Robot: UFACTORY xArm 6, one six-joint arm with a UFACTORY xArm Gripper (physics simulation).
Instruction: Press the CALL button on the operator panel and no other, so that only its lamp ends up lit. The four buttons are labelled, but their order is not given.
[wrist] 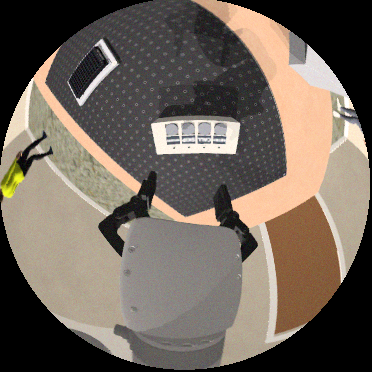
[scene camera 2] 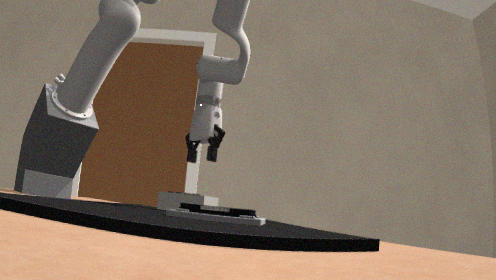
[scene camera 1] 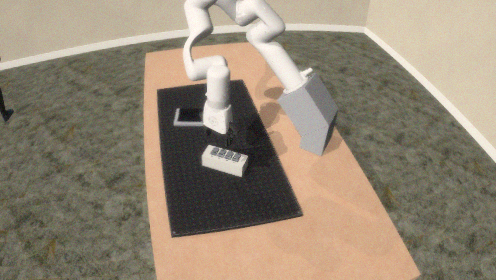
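The operator panel is a pale box on the dark mat with four grey round-topped buttons in a row. In the wrist view the labels below the buttons are blurred; the one under the third button from the left looks like CALL. The small lamp dots under the labels are dark, and none looks lit. My gripper is open and empty, pointing down. It hangs above the mat, higher than the panel and apart from it. The fingers do not touch the buttons.
A light tray with a black ribbed insert lies on the dark mat, away from the panel. The grey arm base stands beside the mat. A person in yellow is off the table.
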